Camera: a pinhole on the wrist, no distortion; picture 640 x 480 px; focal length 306.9 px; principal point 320.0 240.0 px. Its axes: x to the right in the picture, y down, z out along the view. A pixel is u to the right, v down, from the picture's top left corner.
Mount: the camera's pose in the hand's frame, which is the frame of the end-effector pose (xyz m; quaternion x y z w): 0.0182 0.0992 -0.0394 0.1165 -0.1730 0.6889 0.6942
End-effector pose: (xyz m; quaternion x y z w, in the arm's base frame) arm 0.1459 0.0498 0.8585 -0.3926 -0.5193 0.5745 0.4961
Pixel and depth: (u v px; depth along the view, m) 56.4 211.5 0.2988
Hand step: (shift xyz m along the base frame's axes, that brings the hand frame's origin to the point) -0.0915 -0.0118 0.2744
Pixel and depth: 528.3 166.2 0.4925
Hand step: -0.5868 -0.0162 -0.1124
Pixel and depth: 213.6 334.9 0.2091
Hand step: -0.0931 -0.0868 0.0626
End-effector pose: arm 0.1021 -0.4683 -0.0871 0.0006 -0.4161 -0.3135 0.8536
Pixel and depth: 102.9 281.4 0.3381
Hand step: -0.2804 -0.1321 0.0076
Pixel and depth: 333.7 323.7 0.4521
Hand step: -0.3610 0.1237 0.1274
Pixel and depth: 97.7 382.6 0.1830
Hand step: -0.1349 -0.0146 -0.0367
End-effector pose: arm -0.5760 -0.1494 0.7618 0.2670 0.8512 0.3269 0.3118
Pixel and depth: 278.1 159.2 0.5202
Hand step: 0.1746 0.1238 -0.4159
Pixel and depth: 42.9 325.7 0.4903
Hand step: 0.1319 -0.3364 -0.4368
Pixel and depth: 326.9 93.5 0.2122
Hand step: 0.0520 0.1417 -0.1217
